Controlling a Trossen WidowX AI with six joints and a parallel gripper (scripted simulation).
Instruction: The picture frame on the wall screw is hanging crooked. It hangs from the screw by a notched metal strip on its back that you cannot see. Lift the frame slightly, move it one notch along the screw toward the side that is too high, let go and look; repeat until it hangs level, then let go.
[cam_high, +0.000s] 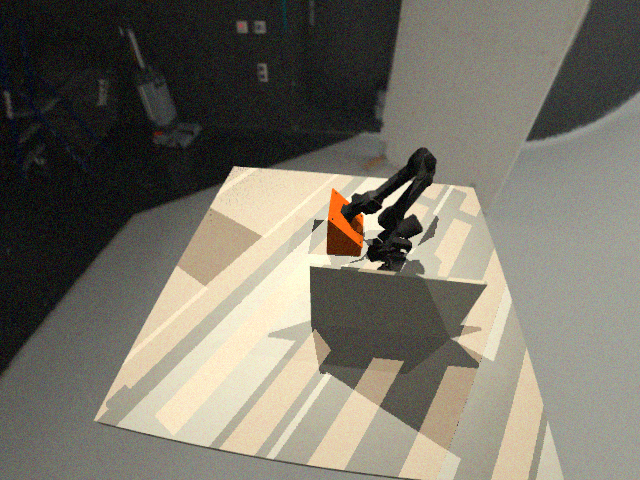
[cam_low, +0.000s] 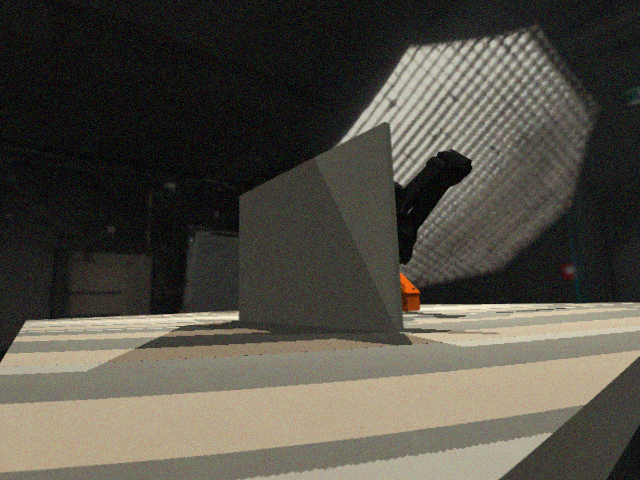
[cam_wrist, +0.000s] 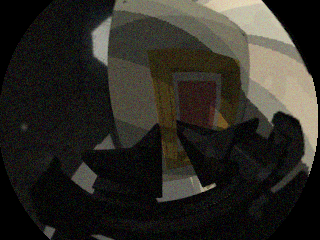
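Right now the picture frame is 1 cm ahead of my gripper tip, 1 cm to the right of it and 5 cm below it. From my gripper tip the other things lie so: wall panel (2 cm ahead, 7 cm below).
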